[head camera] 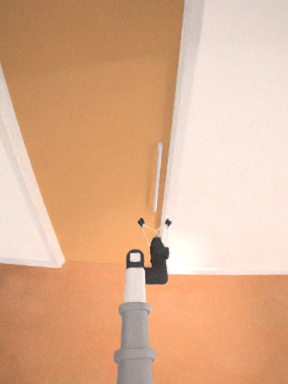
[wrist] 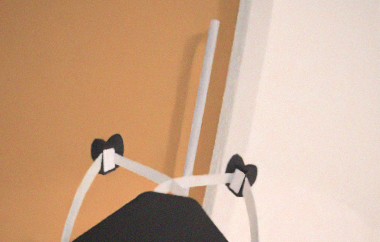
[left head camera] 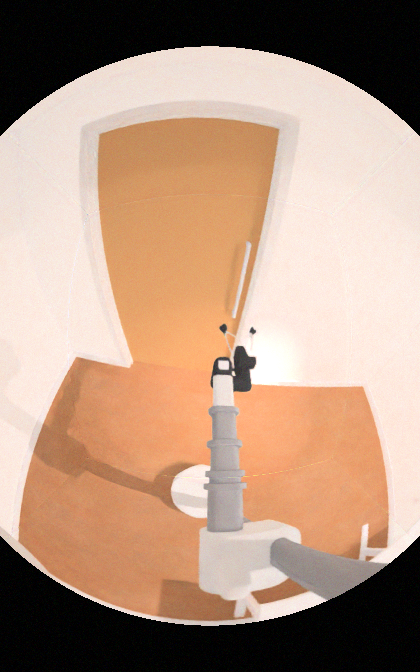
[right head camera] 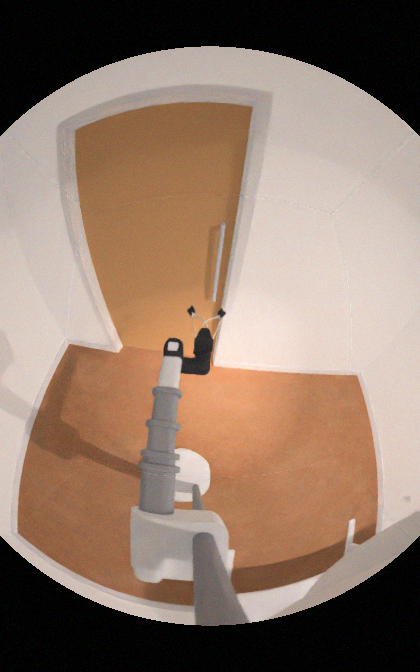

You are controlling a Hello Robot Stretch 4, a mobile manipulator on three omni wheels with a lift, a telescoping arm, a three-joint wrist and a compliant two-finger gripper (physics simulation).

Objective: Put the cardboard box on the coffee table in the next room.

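Frame: origin at the robot's base, x ahead, y left, z up, level; centimetres.
Seen in the pictures: gripper, fingertip midpoint: [head camera: 154, 219] [wrist: 175, 158].
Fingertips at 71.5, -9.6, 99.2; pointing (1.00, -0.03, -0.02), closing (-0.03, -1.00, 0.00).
A point is followed by its place in that frame, as x, y, z.
An orange-brown door [head camera: 100, 130] @(116.1, 23.0, 134.4) [left head camera: 175, 240] [right head camera: 150, 210] [wrist: 75, 75] @(116.2, 23.4, 108.1) stands shut in a white frame. Its long grey bar handle [head camera: 158, 177] @(106.4, -15.3, 106.3) [left head camera: 242, 280] [right head camera: 219, 262] [wrist: 202, 105] @(106.4, -15.5, 105.6) is near the door's right edge. My gripper [head camera: 154, 222] @(71.5, -9.6, 99.2) [left head camera: 238, 330] [right head camera: 206, 312] [wrist: 175, 158] @(71.5, -9.6, 99.2) is open and empty. In the head views its fingertips are just below the handle's lower end. In the wrist view the handle shows beyond the fingers, between the two tips, with a gap to them. The cardboard box and the coffee table do not show in these views.
White wall [head camera: 240, 150] @(102.6, -64.9, 127.8) [left head camera: 310, 300] [right head camera: 295, 300] [wrist: 320, 100] @(103.7, -46.9, 112.8) is right of the door. A round white object [left head camera: 192, 490] [right head camera: 194, 475] is on the orange floor [left head camera: 125, 425] [right head camera: 275, 425] beside my arm. White furniture parts [left head camera: 364, 542] [right head camera: 351, 535] are at the lower right.
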